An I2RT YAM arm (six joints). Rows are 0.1 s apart.
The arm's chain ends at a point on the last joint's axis. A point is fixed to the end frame.
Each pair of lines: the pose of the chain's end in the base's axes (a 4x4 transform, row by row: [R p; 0 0 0 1], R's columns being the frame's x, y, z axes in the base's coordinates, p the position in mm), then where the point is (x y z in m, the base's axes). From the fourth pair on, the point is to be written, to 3 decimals.
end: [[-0.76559, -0.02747, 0.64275, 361.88], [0.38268, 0.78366, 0.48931, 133.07], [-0.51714, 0.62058, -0.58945, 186.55], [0, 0, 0, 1]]
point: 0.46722 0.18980 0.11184
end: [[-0.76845, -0.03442, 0.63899, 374.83], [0.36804, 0.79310, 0.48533, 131.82], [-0.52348, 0.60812, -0.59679, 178.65], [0, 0, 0, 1]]
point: 0.47973 0.18825 0.10311
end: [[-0.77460, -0.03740, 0.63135, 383.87], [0.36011, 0.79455, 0.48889, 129.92], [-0.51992, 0.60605, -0.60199, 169.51], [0, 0, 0, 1]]
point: 0.48785 0.18700 0.09318
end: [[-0.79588, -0.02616, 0.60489, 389.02], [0.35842, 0.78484, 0.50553, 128.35], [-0.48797, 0.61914, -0.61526, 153.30], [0, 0, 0, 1]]
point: 0.490 0.188 0.074
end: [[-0.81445, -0.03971, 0.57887, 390.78], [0.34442, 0.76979, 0.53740, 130.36], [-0.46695, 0.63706, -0.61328, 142.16], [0, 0, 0, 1]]
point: 0.488 0.195 0.063
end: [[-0.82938, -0.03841, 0.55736, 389.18], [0.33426, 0.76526, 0.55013, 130.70], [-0.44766, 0.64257, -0.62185, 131.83], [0, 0, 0, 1]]
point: 0.484 0.197 0.051
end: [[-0.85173, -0.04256, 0.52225, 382.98], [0.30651, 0.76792, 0.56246, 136.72], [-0.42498, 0.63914, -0.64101, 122.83], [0, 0, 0, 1]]
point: 0.473 0.205 0.039
